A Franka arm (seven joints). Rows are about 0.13 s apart.
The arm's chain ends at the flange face. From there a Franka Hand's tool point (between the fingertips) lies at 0.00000 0.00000 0.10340 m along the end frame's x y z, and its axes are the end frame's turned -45 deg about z.
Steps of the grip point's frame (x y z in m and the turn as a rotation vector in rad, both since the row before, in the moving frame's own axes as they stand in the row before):
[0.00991, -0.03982, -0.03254, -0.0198, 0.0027, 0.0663]
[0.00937, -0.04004, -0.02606, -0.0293, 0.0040, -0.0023]
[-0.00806, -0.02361, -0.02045, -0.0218, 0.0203, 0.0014]
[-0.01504, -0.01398, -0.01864, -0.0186, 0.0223, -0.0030]
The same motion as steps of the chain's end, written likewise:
[-0.02275, -0.03647, -0.03252, -0.0121, 0.0159, 0.0663]
[-0.02412, -0.03678, -0.02601, -0.0179, 0.0235, -0.0023]
[-0.02547, -0.01111, -0.02040, -0.0011, 0.0298, 0.0014]
[-0.02351, 0.00102, -0.01860, 0.0026, 0.0289, -0.0030]

